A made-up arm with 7 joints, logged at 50 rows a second.
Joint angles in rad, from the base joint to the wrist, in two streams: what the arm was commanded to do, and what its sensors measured. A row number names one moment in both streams.
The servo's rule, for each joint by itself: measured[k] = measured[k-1] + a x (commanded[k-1-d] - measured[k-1]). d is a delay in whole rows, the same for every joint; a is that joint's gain. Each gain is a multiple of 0.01, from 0.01 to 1. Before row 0 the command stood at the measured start. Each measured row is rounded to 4 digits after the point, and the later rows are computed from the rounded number. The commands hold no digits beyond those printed.
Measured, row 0:
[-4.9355, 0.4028, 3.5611, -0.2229, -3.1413, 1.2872, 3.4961]
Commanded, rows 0 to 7:
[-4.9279, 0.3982, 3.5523, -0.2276, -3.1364, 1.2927, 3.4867]
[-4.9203, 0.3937, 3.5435, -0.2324, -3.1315, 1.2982, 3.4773]
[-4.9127, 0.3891, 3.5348, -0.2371, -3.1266, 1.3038, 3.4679]
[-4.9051, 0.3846, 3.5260, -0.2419, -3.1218, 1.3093, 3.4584]
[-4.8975, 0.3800, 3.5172, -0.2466, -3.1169, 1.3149, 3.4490]
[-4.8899, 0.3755, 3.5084, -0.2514, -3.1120, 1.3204, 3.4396]
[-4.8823, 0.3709, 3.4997, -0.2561, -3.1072, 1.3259, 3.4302]
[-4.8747, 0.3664, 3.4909, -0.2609, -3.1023, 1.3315, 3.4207]
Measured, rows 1 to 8:
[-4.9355, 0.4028, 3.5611, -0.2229, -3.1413, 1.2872, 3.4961]
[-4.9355, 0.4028, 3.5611, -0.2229, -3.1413, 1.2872, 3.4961]
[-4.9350, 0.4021, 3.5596, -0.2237, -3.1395, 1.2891, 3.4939]
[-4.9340, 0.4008, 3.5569, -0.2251, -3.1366, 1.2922, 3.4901]
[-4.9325, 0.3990, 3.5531, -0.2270, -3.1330, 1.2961, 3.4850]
[-4.9306, 0.3968, 3.5485, -0.2294, -3.1290, 1.3006, 3.4789]
[-4.9283, 0.3943, 3.5432, -0.2322, -3.1246, 1.3055, 3.4720]
[-4.9256, 0.3915, 3.5373, -0.2353, -3.1201, 1.3106, 3.4645]
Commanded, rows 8 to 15:
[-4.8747, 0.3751, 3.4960, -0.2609, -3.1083, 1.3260, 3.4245]
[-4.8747, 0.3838, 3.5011, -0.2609, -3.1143, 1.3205, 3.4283]
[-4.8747, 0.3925, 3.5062, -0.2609, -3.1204, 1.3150, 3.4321]
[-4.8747, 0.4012, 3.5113, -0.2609, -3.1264, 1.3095, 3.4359]
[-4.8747, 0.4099, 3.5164, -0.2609, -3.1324, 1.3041, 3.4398]
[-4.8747, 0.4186, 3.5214, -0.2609, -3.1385, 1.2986, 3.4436]
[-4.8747, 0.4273, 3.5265, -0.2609, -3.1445, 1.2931, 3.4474]
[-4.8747, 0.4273, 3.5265, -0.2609, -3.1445, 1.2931, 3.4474]
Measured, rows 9 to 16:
[-4.9226, 0.3884, 3.5309, -0.2386, -3.1155, 1.3158, 3.4566]
[-4.9192, 0.3851, 3.5241, -0.2422, -3.1107, 1.3211, 3.4483]
[-4.9161, 0.3836, 3.5193, -0.2452, -3.1098, 1.3228, 3.4428]
[-4.9132, 0.3836, 3.5162, -0.2477, -3.1114, 1.3220, 3.4395]
[-4.9105, 0.3849, 3.5145, -0.2498, -3.1146, 1.3196, 3.4378]
[-4.9080, 0.3873, 3.5140, -0.2516, -3.1188, 1.3162, 3.4374]
[-4.9057, 0.3907, 3.5144, -0.2531, -3.1237, 1.3121, 3.4380]
[-4.9035, 0.3949, 3.5156, -0.2543, -3.1290, 1.3075, 3.4393]

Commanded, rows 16 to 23:
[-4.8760, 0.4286, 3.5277, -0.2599, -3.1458, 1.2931, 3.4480]
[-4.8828, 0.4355, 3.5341, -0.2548, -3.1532, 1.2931, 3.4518]
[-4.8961, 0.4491, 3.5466, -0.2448, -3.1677, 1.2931, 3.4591]
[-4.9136, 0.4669, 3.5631, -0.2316, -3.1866, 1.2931, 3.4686]
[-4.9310, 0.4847, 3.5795, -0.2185, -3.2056, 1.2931, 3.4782]
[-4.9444, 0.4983, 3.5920, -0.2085, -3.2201, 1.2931, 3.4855]
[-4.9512, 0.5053, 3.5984, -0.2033, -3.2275, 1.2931, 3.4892]
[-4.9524, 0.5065, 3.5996, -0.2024, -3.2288, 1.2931, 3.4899]
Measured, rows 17 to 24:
[-4.9015, 0.3998, 3.5175, -0.2554, -3.1346, 1.3026, 3.4412]
[-4.8996, 0.4039, 3.5190, -0.2563, -3.1382, 1.2994, 3.4426]
[-4.8979, 0.4076, 3.5205, -0.2569, -3.1409, 1.2973, 3.4438]
[-4.8968, 0.4118, 3.5228, -0.2566, -3.1453, 1.2959, 3.4456]
[-4.8968, 0.4174, 3.5268, -0.2547, -3.1534, 1.2949, 3.4487]
[-4.8980, 0.4248, 3.5330, -0.2510, -3.1654, 1.2943, 3.4533]
[-4.9003, 0.4338, 3.5409, -0.2458, -3.1799, 1.2939, 3.4590]
[-4.9034, 0.4435, 3.5496, -0.2398, -3.1944, 1.2936, 3.4651]

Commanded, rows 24 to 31:
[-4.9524, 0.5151, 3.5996, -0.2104, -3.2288, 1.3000, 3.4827]
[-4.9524, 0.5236, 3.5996, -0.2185, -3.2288, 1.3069, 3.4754]
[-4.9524, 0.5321, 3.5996, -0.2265, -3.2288, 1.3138, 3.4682]
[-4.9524, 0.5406, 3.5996, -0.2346, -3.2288, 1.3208, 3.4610]
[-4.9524, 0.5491, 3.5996, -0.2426, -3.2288, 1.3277, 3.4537]
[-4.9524, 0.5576, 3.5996, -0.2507, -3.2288, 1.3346, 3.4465]
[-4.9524, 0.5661, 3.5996, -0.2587, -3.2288, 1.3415, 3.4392]
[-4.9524, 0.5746, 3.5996, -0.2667, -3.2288, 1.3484, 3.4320]
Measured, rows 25 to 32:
[-4.9067, 0.4528, 3.5579, -0.2340, -3.2063, 1.2934, 3.4706]
[-4.9099, 0.4609, 3.5650, -0.2289, -3.2144, 1.2933, 3.4750]
[-4.9129, 0.4690, 3.5709, -0.2259, -3.2196, 1.2956, 3.4768]
[-4.9157, 0.4772, 3.5758, -0.2247, -3.2229, 1.2994, 3.4765]
[-4.9183, 0.4854, 3.5798, -0.2250, -3.2250, 1.3043, 3.4746]
[-4.9207, 0.4937, 3.5832, -0.2265, -3.2264, 1.3099, 3.4715]
[-4.9229, 0.5020, 3.5860, -0.2291, -3.2273, 1.3160, 3.4674]
[-4.9250, 0.5103, 3.5883, -0.2326, -3.2278, 1.3223, 3.4626]

